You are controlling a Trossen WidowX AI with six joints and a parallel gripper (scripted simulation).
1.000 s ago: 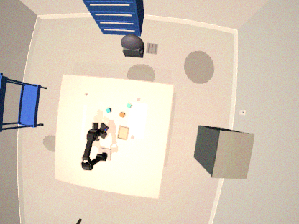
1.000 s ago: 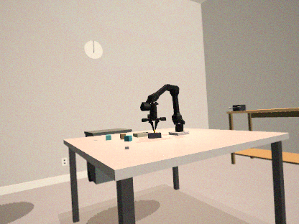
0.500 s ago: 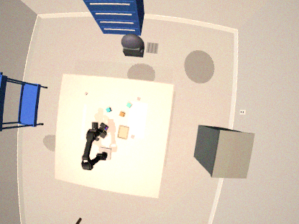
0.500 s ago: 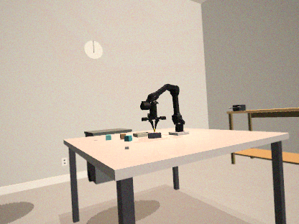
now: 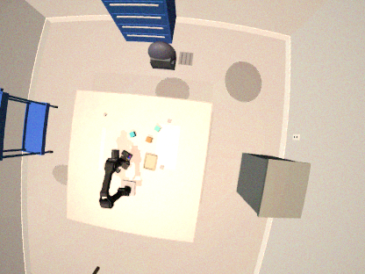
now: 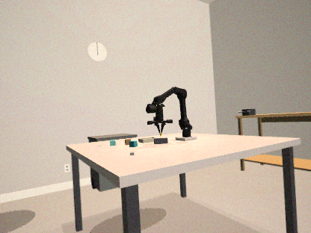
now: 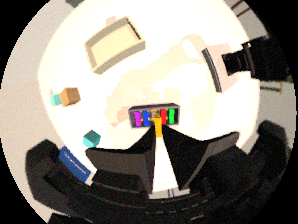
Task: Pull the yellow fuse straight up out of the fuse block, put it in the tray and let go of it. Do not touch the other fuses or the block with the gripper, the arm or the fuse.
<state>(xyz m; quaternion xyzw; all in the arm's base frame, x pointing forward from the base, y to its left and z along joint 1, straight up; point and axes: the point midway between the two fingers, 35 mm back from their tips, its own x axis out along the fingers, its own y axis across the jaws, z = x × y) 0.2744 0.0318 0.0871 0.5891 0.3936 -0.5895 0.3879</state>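
My gripper tip is now 200 mm to the left of the tray, 70 mm above it and 10 mm short of it. The rest, counted from my gripper tip: yellow fuse (10 mm below).
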